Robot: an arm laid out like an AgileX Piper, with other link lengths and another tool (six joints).
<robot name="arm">
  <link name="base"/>
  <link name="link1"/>
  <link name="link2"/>
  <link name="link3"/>
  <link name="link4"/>
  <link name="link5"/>
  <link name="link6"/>
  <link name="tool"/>
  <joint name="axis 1" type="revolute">
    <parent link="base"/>
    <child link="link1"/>
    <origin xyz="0 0 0.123"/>
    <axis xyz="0 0 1"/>
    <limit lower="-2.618" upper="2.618"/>
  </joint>
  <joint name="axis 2" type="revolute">
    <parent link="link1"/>
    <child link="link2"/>
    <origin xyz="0 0 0"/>
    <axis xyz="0 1 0"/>
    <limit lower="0" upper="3.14"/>
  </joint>
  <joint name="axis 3" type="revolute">
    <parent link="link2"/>
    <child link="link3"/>
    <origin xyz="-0.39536 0 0.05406"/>
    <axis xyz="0 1 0"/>
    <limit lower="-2.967" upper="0"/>
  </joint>
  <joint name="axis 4" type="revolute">
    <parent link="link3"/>
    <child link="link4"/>
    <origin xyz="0.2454 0 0.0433"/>
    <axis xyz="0.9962 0 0.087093"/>
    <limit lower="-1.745" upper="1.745"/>
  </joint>
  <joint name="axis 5" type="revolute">
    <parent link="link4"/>
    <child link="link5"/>
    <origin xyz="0 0 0"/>
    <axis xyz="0 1 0"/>
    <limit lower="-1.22" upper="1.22"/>
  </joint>
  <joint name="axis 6" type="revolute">
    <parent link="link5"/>
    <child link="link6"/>
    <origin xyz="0.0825 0 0.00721"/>
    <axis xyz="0.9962 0 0.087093"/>
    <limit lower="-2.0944" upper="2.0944"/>
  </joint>
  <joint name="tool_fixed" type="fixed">
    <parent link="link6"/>
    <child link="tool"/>
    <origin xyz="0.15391 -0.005 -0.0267" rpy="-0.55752 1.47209 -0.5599"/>
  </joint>
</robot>
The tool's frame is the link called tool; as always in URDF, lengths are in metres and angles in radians.
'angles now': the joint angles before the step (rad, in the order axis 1, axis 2, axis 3, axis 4, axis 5, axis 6). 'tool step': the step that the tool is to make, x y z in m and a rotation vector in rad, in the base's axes. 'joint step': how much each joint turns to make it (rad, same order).
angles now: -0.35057 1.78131 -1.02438 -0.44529 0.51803 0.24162
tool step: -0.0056 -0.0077 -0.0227 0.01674 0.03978 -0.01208
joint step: -0.02554 0.04684 0.01971 -0.00762 -0.02597 0.00008
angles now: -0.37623 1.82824 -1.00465 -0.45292 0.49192 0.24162
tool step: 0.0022 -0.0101 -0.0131 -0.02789 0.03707 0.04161
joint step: -0.00480 0.04058 -0.00005 -0.06419 -0.01755 0.00398
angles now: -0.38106 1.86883 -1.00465 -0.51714 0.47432 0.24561
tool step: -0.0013 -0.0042 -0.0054 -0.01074 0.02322 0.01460
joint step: -0.00248 0.01627 -0.00009 -0.02574 0.00172 0.00055
